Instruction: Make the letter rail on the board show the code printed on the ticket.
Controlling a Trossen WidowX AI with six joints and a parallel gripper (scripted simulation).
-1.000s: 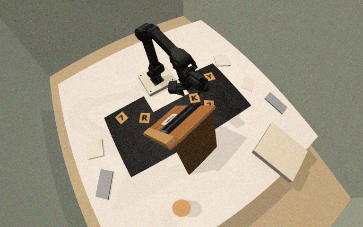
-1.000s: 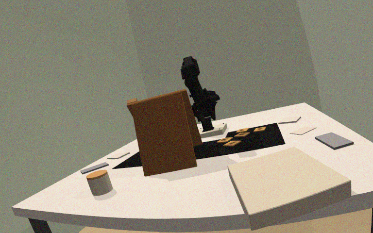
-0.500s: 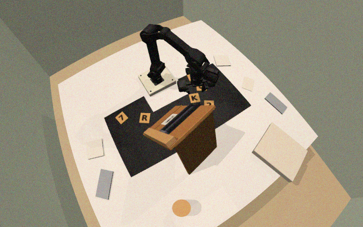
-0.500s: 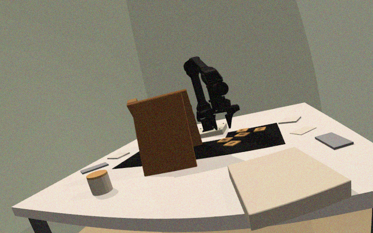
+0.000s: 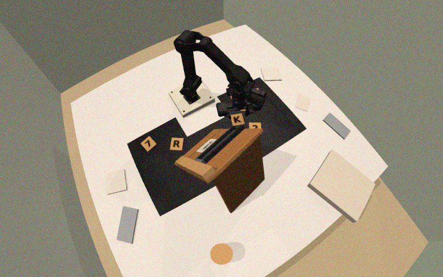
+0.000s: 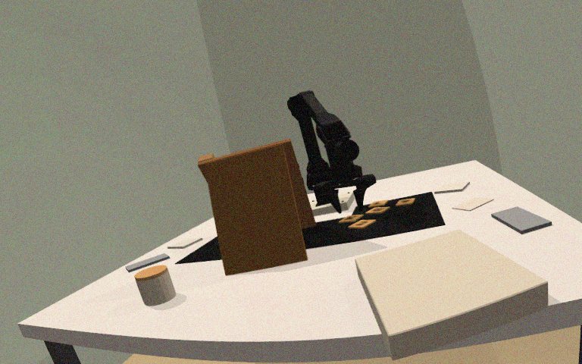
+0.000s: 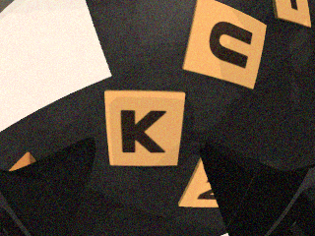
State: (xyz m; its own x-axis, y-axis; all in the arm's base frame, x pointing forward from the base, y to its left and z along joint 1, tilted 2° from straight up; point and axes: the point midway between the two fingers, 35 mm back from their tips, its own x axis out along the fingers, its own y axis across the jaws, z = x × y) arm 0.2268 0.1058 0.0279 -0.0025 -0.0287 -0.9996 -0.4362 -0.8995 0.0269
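Right now the k tile is 20 mm below my gripper tip. From my gripper tip the other things lie so: letter tile: 80 mm ahead, 30 mm to the left, 20 mm below; then black mat: 20 mm behind, 120 mm to the right, 20 mm below; then white ticket: 70 mm ahead, 210 mm to the right, 70 mm above.
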